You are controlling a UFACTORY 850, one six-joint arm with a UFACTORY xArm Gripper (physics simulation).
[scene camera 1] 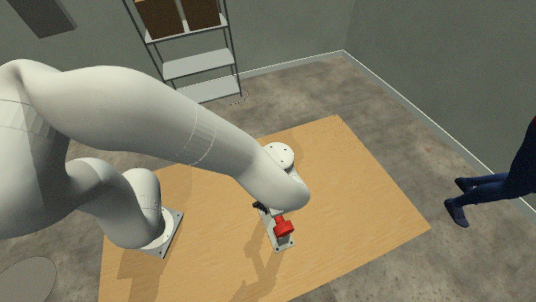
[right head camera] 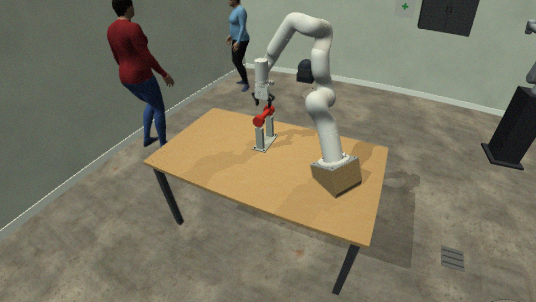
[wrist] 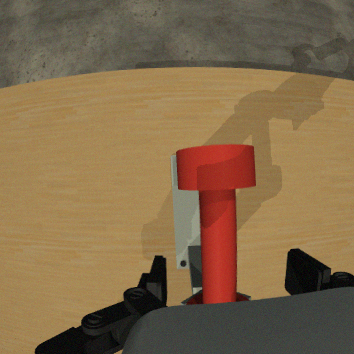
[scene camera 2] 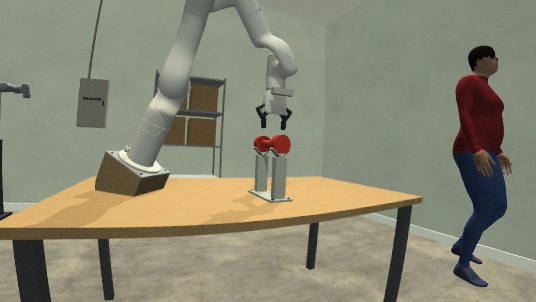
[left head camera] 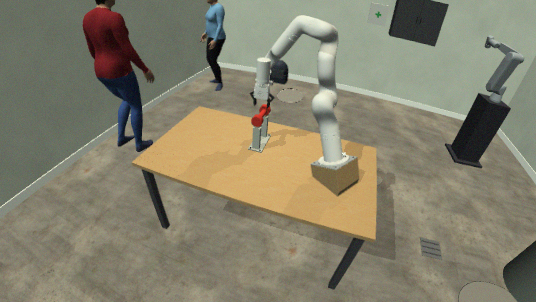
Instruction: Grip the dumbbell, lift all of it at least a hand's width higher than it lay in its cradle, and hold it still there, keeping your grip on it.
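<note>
The red dumbbell point(left head camera: 258, 120) point(right head camera: 258, 121) point(scene camera 1: 283, 229) point(scene camera 2: 281, 144) point(wrist: 218, 235) lies level across the two grey posts of its cradle point(left head camera: 256, 138) point(right head camera: 260, 139) point(scene camera 2: 279, 177) point(wrist: 185, 225). My gripper point(left head camera: 261, 104) point(right head camera: 264, 104) point(scene camera 2: 273, 128) point(wrist: 227, 273) is open and empty, pointing down a little above the dumbbell. In scene camera 2 a gap shows between the fingertips and the dumbbell. In the wrist view the bar runs between the two fingers, somewhat nearer the left one, and the near head is mostly hidden by the gripper body. In scene camera 1 the arm hides the far head.
The cradle is on the wooden table point(left head camera: 210, 170) point(right head camera: 225, 172) point(scene camera 2: 345, 192), where the arm's base block point(left head camera: 337, 176) point(right head camera: 337, 179) point(scene camera 2: 131, 175) also stands. A person in a red top point(left head camera: 106, 45) point(right head camera: 131, 52) point(scene camera 2: 479, 117) stands on the floor beyond the table's end.
</note>
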